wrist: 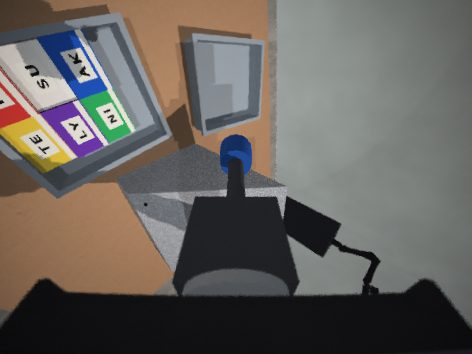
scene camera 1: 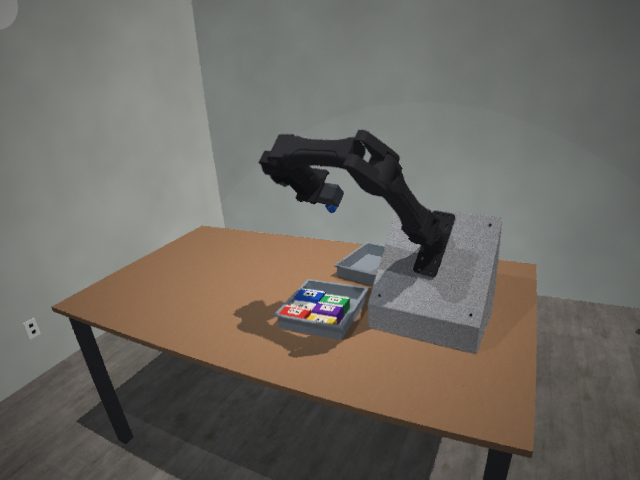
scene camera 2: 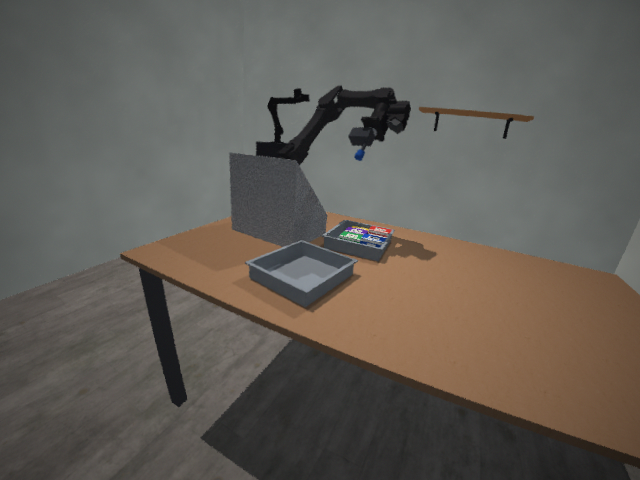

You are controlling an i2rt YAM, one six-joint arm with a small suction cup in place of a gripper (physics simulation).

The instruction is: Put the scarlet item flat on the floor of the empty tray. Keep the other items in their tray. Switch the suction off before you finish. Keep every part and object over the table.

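Frame: origin at the arm's base, x back, y right, z up, level; millimetres.
Seen in the pictures: hand, tool point: (wrist: 235,149) (scene camera 1: 332,208) (scene camera 2: 358,157); arm's base, link origin: (scene camera 1: 434,243) (scene camera 2: 276,176).
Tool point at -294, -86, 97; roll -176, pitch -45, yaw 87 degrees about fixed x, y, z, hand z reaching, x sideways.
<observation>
Offsets run from my tool point to a thing's middle, as dx, dy, dz. Level surfaces: height alone.
The scarlet item @(-53, -166, -309) (scene camera 1: 294,312) (scene camera 2: 380,228) (wrist: 11,107) lies in the filled tray @(-10, -74, -310) (scene camera 1: 315,327) (scene camera 2: 357,250) (wrist: 145,95) beside white, yellow, purple, green and blue items; in the wrist view part of it is cut off by the left edge. The empty tray @(-4, +280, -310) (scene camera 1: 353,274) (scene camera 2: 279,286) (wrist: 196,90) stands apart on the table; in scene camera 1 the grey block hides part of it. My gripper, a blue suction cup (scene camera 1: 331,208) (scene camera 2: 359,155) (wrist: 235,154), hangs high above the trays with nothing on it. It is tilted.
The grey speckled block (scene camera 1: 423,323) (scene camera 2: 263,198) (wrist: 170,172) under the arm stands close to both trays on the table @(dz -335) (scene camera 1: 206,268) (scene camera 2: 465,320) (wrist: 60,240). A wall shelf (scene camera 2: 475,114) shows behind the arm. A thin black bracket (scene camera 2: 273,116) (wrist: 370,257) rises by the arm's base.
</observation>
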